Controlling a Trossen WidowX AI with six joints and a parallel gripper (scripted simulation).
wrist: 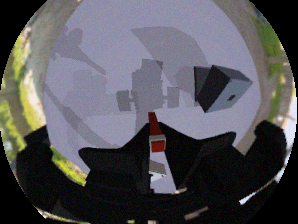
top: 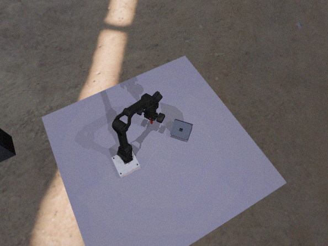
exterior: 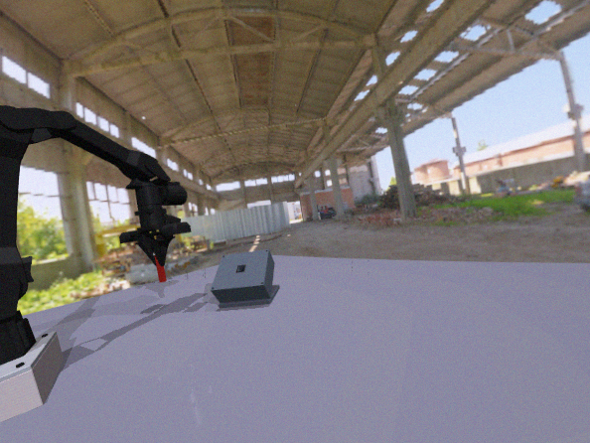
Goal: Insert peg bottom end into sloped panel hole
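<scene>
Right now my gripper tip is 16 cm short of the grey sloped panel, 14 cm to the left of it and 6 cm above it. Round my gripper tip: red peg (2 cm above).
</scene>
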